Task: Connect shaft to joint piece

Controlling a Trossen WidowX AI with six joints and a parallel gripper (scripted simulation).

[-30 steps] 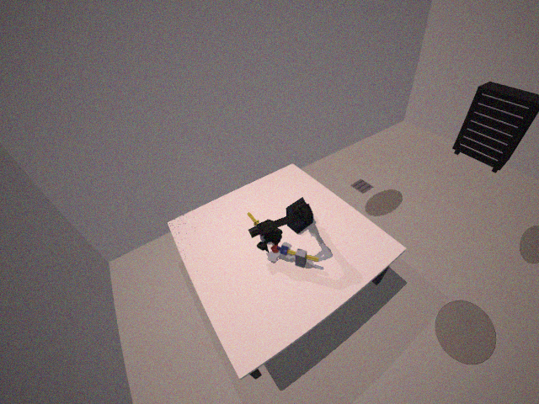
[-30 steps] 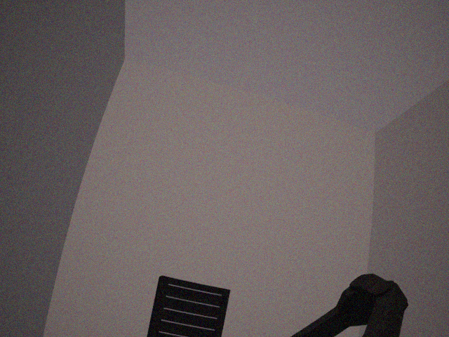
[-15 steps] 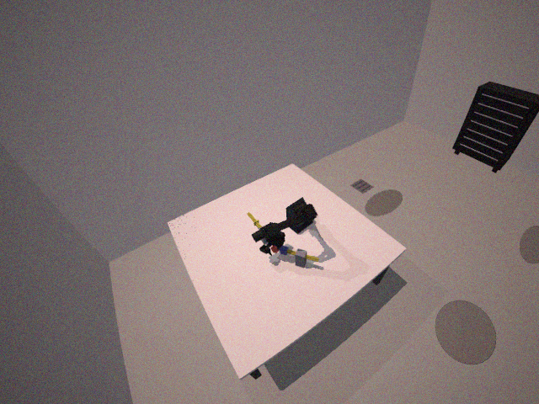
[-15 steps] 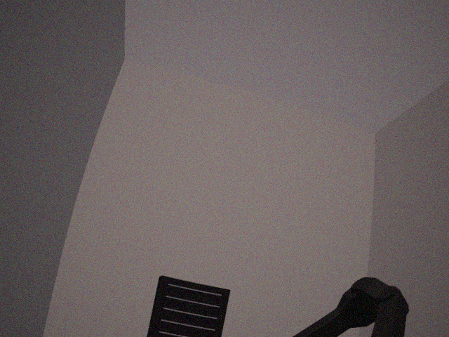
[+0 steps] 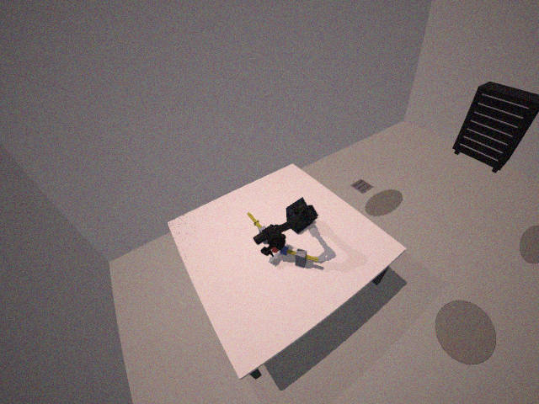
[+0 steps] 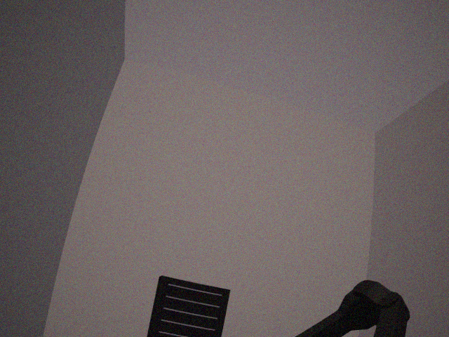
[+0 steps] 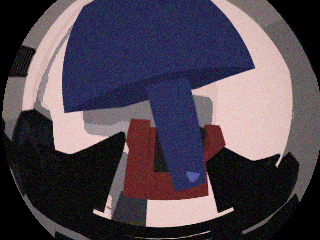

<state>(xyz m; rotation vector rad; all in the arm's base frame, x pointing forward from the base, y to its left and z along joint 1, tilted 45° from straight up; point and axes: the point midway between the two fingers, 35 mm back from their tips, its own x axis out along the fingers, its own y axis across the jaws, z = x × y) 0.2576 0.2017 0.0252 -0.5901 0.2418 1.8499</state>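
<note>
My gripper tip is 40 mm below the red square joint piece and 10 mm to the left of it.
</note>
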